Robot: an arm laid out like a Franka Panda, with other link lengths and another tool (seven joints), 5 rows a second.
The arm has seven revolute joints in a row. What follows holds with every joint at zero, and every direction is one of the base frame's.
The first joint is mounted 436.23 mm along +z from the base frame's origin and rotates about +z.
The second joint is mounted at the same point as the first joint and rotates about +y.
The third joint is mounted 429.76 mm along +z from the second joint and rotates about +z.
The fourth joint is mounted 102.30 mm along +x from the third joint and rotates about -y.
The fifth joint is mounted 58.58 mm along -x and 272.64 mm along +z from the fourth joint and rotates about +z.
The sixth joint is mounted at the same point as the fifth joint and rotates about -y.
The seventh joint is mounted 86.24 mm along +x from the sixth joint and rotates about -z.
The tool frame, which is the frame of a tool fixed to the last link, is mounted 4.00 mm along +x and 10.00 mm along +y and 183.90 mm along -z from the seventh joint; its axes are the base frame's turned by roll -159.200, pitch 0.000 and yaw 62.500 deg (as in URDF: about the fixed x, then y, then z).
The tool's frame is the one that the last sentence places.
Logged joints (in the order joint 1, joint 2, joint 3, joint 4, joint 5, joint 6, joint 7), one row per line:
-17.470, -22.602, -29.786, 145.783, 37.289, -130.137, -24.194
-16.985, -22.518, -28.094, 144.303, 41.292, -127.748, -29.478
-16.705, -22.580, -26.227, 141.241, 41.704, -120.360, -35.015
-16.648, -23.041, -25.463, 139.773, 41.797, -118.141, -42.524
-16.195, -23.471, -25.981, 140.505, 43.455, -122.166, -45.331
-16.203, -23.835, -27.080, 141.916, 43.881, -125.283, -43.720
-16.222, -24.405, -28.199, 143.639, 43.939, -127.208, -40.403
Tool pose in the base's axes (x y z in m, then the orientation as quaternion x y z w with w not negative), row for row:
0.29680, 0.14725, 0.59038, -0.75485, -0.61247, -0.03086, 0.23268
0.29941, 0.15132, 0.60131, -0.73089, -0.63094, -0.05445, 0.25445
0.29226, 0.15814, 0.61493, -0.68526, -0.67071, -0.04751, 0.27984
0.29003, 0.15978, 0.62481, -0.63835, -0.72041, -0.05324, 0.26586
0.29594, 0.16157, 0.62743, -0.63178, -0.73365, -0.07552, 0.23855
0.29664, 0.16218, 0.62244, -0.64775, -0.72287, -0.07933, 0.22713
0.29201, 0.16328, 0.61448, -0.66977, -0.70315, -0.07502, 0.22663
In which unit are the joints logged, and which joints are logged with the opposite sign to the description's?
The joints are logged in degrees. Opposite sign: joint 3, joint 4, joint 6.
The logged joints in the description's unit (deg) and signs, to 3 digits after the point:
-17.470, -22.602, 29.786, -145.783, 37.289, 130.137, -24.194
-16.985, -22.518, 28.094, -144.303, 41.292, 127.748, -29.478
-16.705, -22.580, 26.227, -141.241, 41.704, 120.360, -35.015
-16.648, -23.041, 25.463, -139.773, 41.797, 118.141, -42.524
-16.195, -23.471, 25.981, -140.505, 43.455, 122.166, -45.331
-16.203, -23.835, 27.080, -141.916, 43.881, 125.283, -43.720
-16.222, -24.405, 28.199, -143.639, 43.939, 127.208, -40.403

